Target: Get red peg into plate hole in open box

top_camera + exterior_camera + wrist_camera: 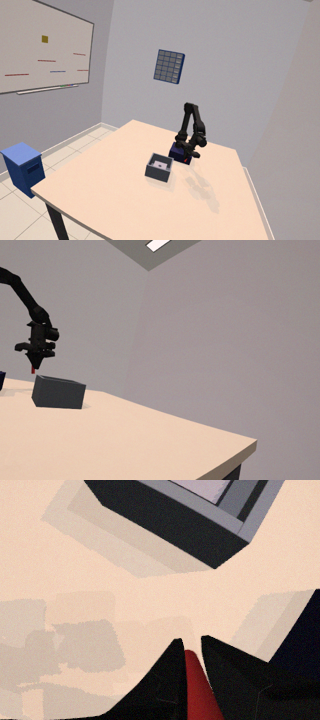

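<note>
Now: the light plate 14 cm to the right of my gripper tip, 9 cm ahead of it and 7 cm below it. The rest, counted from my gripper tip: red peg (2 cm to the left, 2 cm behind, 2 cm above); grey box (14 cm to the right, 9 cm below, 9 cm ahead).
</note>
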